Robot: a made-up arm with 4 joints.
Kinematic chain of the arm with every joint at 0, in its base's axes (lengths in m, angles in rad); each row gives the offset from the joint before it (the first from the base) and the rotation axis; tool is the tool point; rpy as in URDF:
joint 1: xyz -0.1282 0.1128 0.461 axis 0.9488 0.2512 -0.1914
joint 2: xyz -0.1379 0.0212 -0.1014 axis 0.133 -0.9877 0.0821
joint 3: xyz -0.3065 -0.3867 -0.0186 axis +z
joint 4: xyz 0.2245 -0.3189 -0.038 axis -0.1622 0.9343 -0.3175
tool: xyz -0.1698 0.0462 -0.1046 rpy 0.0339 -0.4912 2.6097
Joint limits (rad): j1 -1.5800..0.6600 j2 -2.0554..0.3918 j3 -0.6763..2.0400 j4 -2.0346..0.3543
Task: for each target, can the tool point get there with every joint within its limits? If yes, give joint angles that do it. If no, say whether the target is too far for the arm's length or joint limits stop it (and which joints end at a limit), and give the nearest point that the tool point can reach.
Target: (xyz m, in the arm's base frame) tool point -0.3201 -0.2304 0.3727
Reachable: yes | joints -1.2322 -0.4946 1.6050 -1.7940
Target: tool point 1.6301 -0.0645 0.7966
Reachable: no: too far | nearest point 0.0318 -0.1827 0.7916 | short by 1.603 m
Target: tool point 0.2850 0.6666 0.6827
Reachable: no: joint limits stop it (at a limit: joint 1, joint 2, joint 3, joint 4) | nearest point -0.3213 0.5245 0.9245 | short by 0.668 m
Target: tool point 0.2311 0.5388 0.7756
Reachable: no: joint limits stop it (at a limit: joint 2, joint 3, joint 4) | nearest point -0.2986 0.4752 0.9721 | short by 0.569 m
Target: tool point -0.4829 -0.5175 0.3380
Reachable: yes | joints -0.0938 -0.3981 0.2989 -0.1316
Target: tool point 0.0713 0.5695 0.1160
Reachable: no: joint limits stop it (at a limit: joint 1, joint 2) | nearest point -0.2571 0.2679 0.1725 | short by 0.449 m
